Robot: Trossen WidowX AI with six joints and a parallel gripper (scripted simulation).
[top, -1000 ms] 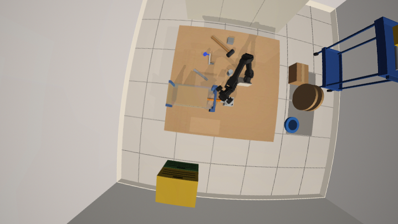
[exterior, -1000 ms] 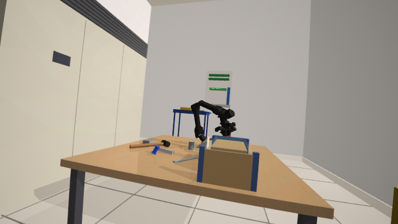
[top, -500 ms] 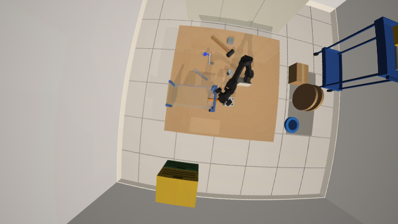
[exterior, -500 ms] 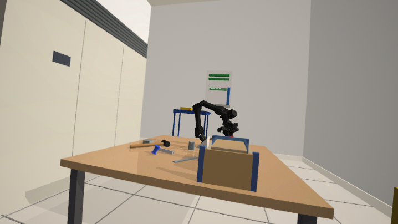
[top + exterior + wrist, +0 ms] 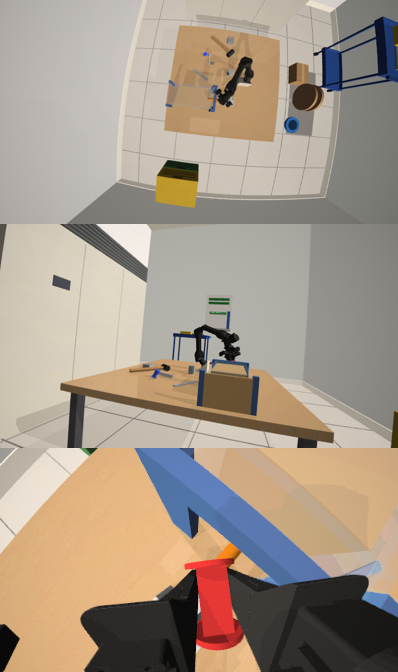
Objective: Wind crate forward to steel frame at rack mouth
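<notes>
My gripper tip is now 50 mm past the red-knobbed crank handle, 20 mm to the left of it and 30 mm above it. From my gripper tip the other things lie so: blue steel frame: 50 mm ahead, 10 mm to the right, 20 mm below; then red grip: 10 mm behind, 20 mm to the right; then hand winch: 130 mm behind, 40 mm to the right, 100 mm below.
</notes>
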